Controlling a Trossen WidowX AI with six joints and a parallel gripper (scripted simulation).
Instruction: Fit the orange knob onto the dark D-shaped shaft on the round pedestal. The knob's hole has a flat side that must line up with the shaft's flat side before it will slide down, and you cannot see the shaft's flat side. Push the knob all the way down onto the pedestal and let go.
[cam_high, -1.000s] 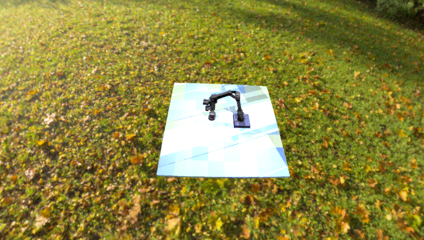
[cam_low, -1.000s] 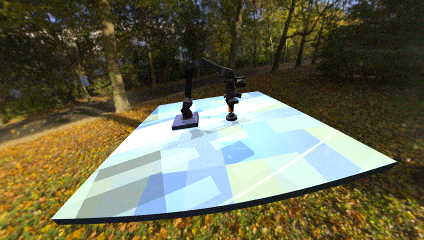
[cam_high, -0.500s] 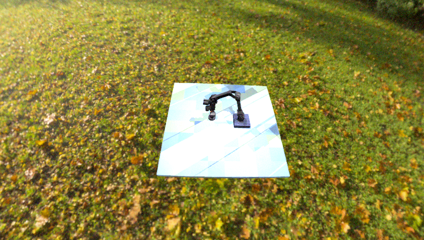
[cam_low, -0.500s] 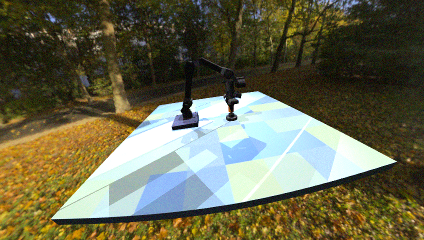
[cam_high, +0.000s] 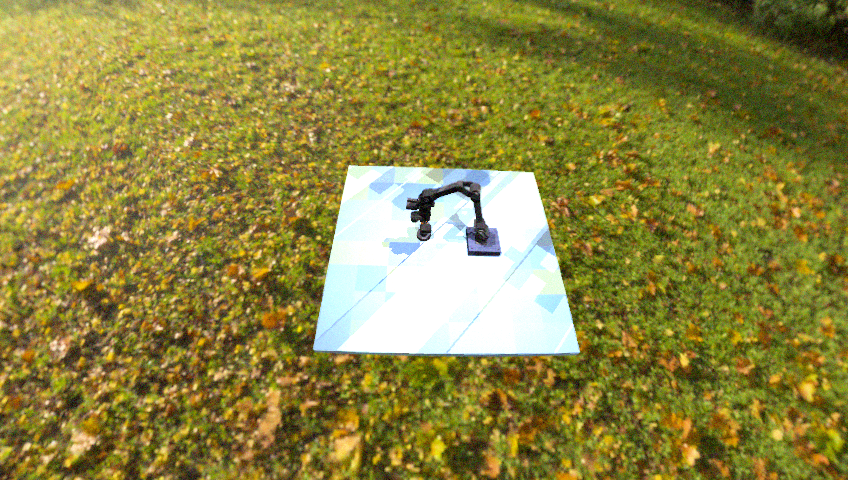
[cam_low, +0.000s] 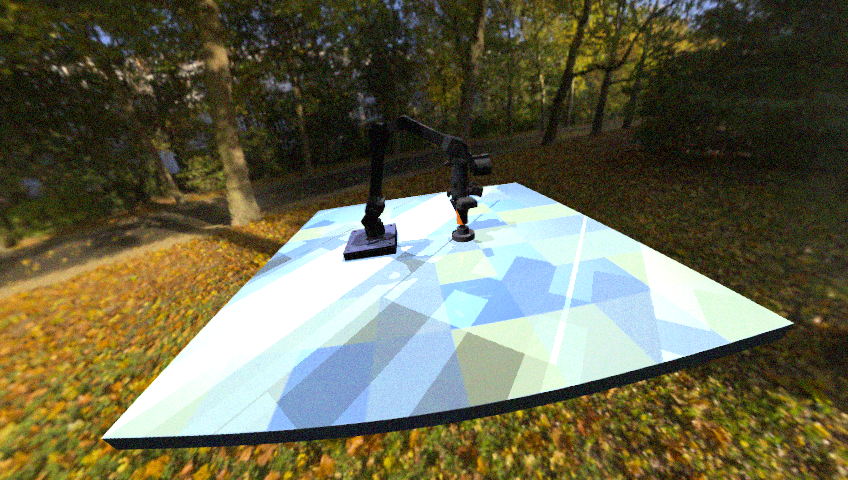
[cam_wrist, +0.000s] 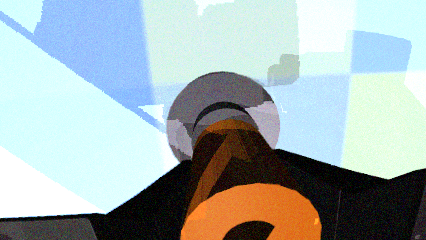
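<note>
Right now the orange knob is 2 cm above my gripper tip. Round my gripper tip: round pedestal 4 cm below.
</note>
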